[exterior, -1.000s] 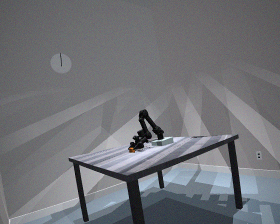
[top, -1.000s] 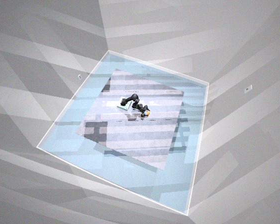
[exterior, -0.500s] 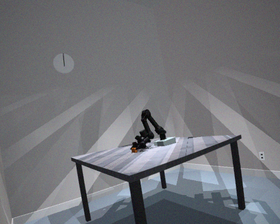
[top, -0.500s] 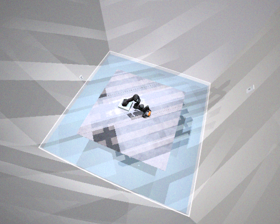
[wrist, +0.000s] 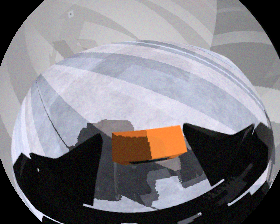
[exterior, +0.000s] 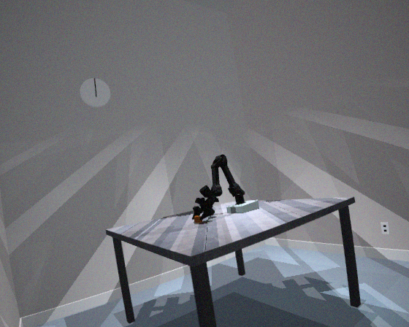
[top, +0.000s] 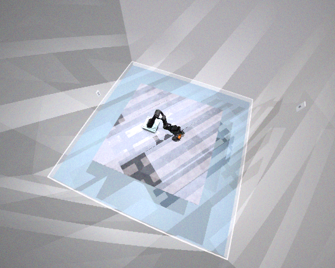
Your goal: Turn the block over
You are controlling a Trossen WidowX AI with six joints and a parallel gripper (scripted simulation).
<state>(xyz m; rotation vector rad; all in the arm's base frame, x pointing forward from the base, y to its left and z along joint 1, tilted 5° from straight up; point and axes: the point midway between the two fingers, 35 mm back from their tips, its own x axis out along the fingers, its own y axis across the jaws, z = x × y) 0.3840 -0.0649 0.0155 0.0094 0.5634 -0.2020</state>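
Now: the block 20 mm behind my gripper tip.
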